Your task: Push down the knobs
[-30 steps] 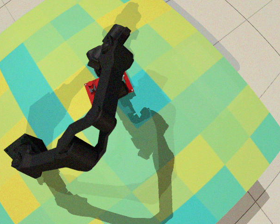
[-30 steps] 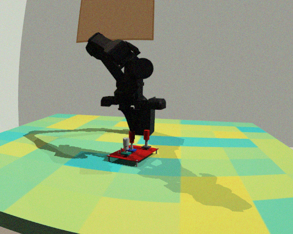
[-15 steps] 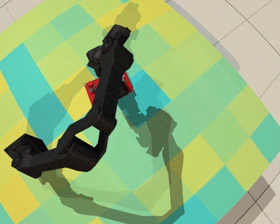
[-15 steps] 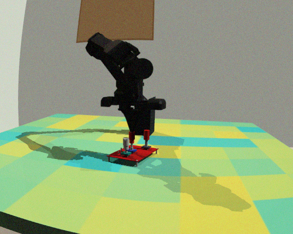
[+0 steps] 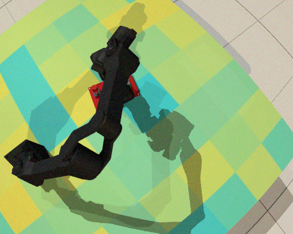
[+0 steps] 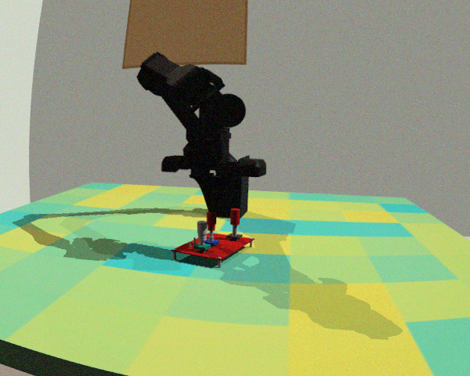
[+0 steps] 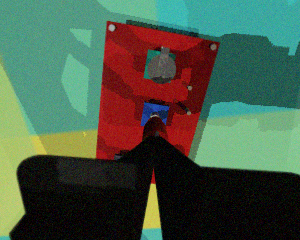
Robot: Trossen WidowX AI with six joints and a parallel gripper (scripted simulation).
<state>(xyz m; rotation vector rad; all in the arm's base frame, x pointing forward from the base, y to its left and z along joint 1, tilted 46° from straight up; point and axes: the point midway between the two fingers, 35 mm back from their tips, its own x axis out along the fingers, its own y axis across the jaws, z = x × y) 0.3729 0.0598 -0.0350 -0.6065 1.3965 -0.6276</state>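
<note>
Right now the red knob is 1 cm below my gripper tip. Round my gripper tip: grey knob: 5 cm ahead, 2 cm below.
</note>
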